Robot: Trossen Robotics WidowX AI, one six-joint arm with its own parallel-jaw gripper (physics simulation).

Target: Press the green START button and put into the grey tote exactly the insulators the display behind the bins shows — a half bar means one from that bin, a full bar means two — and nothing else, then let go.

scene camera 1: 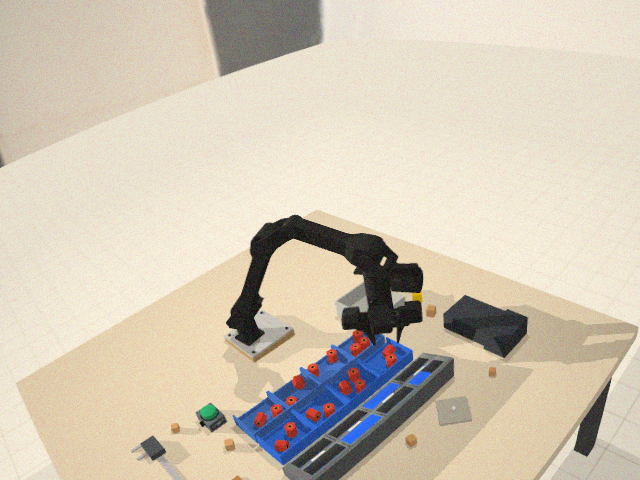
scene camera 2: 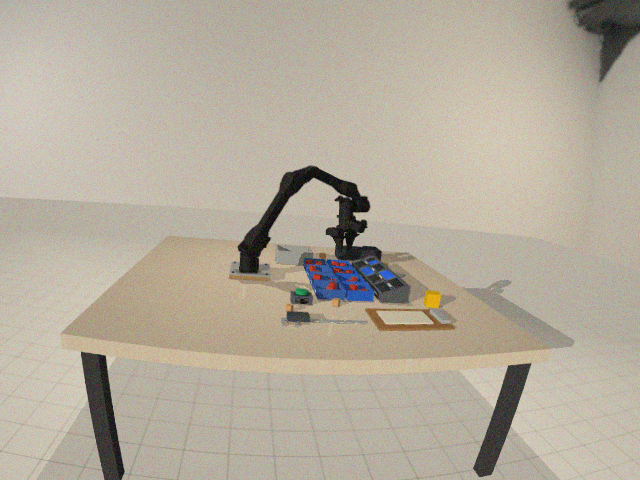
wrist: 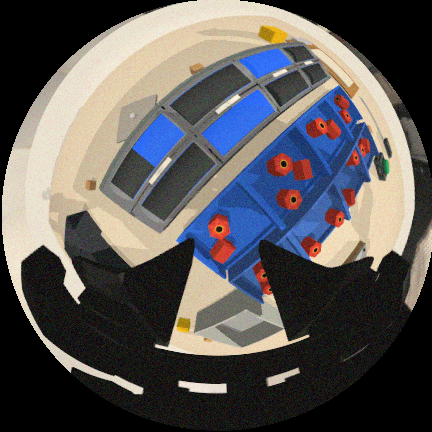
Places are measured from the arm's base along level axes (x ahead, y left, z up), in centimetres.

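Where they show: gripper, fingertip midpoint: (scene camera 1: 386, 343) (scene camera 2: 344, 251) (wrist: 226, 244); arm's base, link origin: (scene camera 1: 249, 335) (scene camera 2: 248, 270).
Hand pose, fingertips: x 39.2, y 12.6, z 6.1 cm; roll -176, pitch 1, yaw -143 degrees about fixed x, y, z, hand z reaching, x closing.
Observation:
Each offset is from my fingertips to the centre of the thing. "spot": to the spot under its first point.
My gripper (scene camera 1: 386, 342) (scene camera 2: 344, 250) (wrist: 226, 244) is open and empty, above the end bin near the tote. Two red insulators @(dx +0.2, dy +0.8, dz -6.4 cm) (wrist: 219, 227) @(dx -2.5, dy +3.3, dz -6.5 cm) (wrist: 222, 251) lie in that bin, beyond the fingertips in the wrist view. The blue bins @(dx -4.1, dy -31.8, dz -6.6 cm) (scene camera 1: 268, 449) (scene camera 2: 360, 297) (wrist: 250, 200) hold red insulators in two rows. The display (scene camera 1: 413, 398) (scene camera 2: 398, 294) (wrist: 240, 122) shows one half bar in the end outer cell and full bars in two middle cells; the other cells are dark. The grey tote @(dx -17.9, dy +14.9, dz -5.6 cm) (scene camera 1: 340, 308) (scene camera 2: 294, 254) (wrist: 215, 312) is partly hidden. The green START button @(dx -24.3, dy -38.9, dz -6.3 cm) (scene camera 1: 208, 411) (scene camera 2: 301, 291) (wrist: 386, 166) stands beside the bins.
A dark box @(dx +13.9, dy +23.7, dz -5.5 cm) (scene camera 1: 480, 325) (wrist: 85, 235) stands beyond the display's end. A grey plate with a knob @(dx +21.7, dy -3.9, dz -8.0 cm) (scene camera 1: 460, 413) lies behind the display. A caliper @(dx -21.1, dy -56.9, dz -7.4 cm) (scene camera 1: 152, 447) (scene camera 2: 298, 316), a clipboard @(spot: dx -6.3, dy -55.0, dz -7.9 cm) (scene camera 2: 373, 319) and a yellow cube @(dx +19.4, dy -42.6, dz -6.0 cm) (scene camera 2: 432, 299) (wrist: 272, 34) are on the table, with several small orange cubes.

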